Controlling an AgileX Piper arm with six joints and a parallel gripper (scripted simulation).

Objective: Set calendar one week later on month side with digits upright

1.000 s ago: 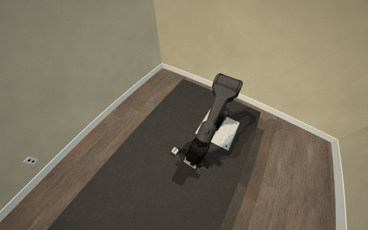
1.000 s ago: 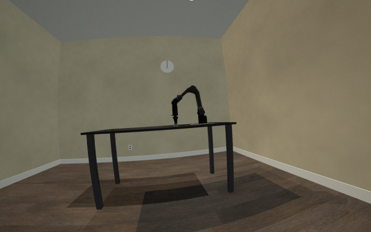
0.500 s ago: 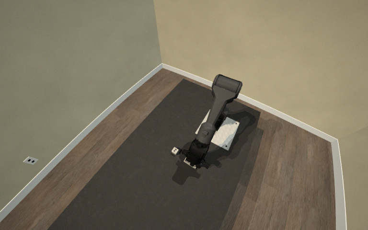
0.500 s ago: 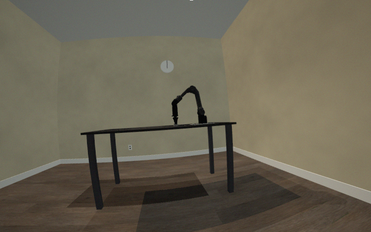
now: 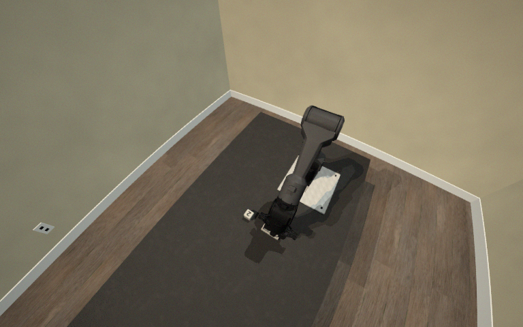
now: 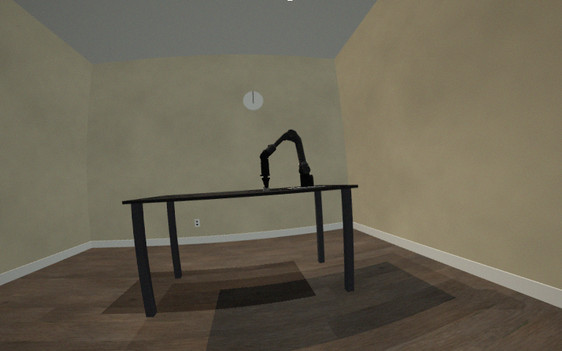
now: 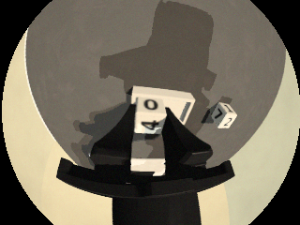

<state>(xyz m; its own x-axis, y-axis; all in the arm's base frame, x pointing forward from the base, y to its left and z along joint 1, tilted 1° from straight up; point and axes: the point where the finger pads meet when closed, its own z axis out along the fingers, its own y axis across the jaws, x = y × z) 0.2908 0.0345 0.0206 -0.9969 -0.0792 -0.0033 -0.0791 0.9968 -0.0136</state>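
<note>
Now: hand 20 mm to the left of the white tray and 20 mm above it.
</note>
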